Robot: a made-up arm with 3 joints.
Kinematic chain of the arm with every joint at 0, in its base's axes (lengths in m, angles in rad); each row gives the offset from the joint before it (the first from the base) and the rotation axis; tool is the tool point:
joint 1: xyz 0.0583 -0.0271 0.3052 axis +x
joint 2: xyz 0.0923 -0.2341 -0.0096 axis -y
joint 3: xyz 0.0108 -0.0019 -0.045 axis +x
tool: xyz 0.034 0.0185 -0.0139
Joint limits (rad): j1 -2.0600..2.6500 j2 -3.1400..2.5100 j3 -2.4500..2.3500
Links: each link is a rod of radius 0.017 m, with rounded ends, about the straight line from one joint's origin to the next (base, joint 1, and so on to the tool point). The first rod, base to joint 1, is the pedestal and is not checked.
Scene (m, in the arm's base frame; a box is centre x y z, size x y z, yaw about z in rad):
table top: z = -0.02
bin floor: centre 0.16 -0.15 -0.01 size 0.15 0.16 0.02 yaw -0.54
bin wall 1: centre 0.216 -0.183 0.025 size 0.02 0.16 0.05 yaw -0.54
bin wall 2: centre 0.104 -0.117 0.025 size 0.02 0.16 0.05 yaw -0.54
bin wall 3: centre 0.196 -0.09 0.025 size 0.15 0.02 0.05 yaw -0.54
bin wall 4: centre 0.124 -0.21 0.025 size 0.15 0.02 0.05 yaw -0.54
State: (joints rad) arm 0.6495 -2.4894 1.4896
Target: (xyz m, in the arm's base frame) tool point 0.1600 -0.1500 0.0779
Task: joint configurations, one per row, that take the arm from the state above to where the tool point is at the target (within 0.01 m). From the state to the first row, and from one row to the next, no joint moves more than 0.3 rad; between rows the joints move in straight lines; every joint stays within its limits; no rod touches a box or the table.
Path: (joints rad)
1: 0.6565 -2.2876 1.2206
2: 0.6636 -2.0857 0.9516
3: 0.6706 -1.8839 0.6826
4: 0.6776 -1.6820 0.4136
5: 0.6847 -1.4802 0.1445
6: 0.6917 -1.2783 -0.1245
7: 0.6988 -1.0765 -0.3935
8: 0.7058 -0.8746 -0.6625
9: 0.7128 -0.6728 -0.9315
10: 0.7199 -0.4709 -1.2005

